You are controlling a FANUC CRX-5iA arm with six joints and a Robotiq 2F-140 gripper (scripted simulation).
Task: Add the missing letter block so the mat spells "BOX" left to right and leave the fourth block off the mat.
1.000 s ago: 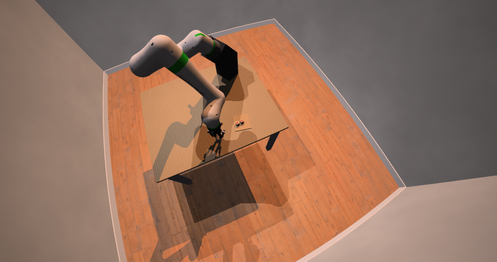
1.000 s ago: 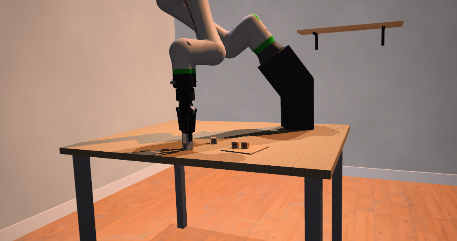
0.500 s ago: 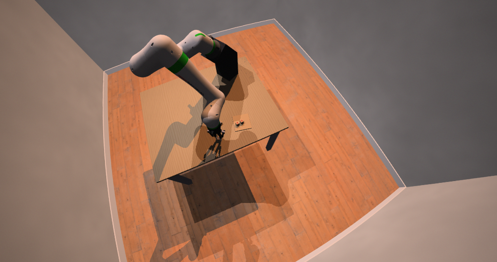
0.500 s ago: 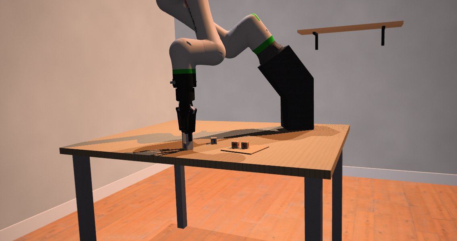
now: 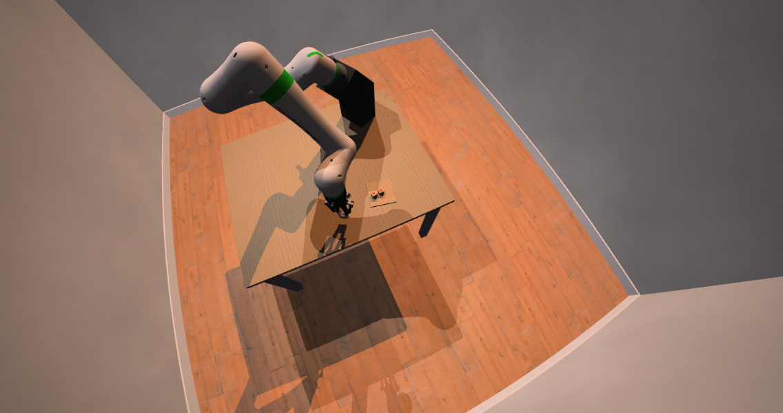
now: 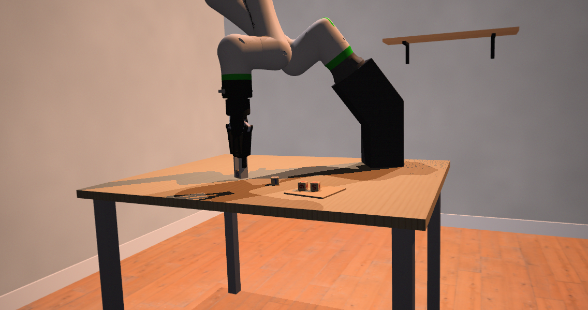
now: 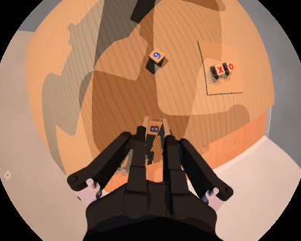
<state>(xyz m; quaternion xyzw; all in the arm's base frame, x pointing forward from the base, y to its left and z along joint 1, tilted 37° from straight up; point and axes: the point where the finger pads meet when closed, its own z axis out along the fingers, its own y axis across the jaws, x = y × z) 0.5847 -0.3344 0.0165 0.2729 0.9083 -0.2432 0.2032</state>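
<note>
My gripper is now 3 cm past the thin mat, 23 cm to the right of it and 8 cm above it.
</note>
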